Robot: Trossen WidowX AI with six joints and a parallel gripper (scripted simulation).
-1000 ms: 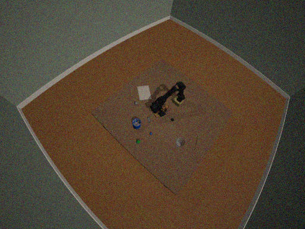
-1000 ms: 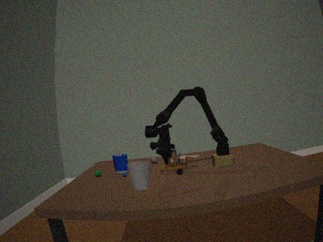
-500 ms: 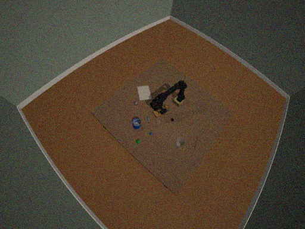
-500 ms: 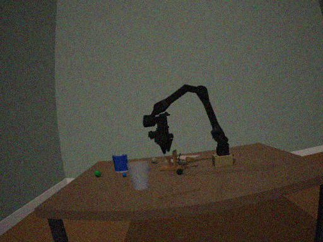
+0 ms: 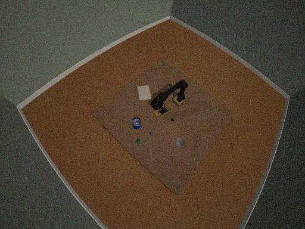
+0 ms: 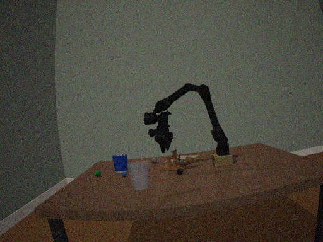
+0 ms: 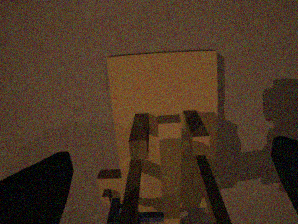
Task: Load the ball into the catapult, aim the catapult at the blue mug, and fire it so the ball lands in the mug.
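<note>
My gripper tip is 190 mm to the right of the dark ball, 90 mm above it and 50 mm past it. The rest, counted from my gripper tip: small blue ball 240 mm ahead, 100 mm to the left, 90 mm below; then blue mug 270 mm ahead, 80 mm below, 70 mm to the right; then wooden catapult 70 mm behind, 50 mm below, 40 mm to the left.
</note>
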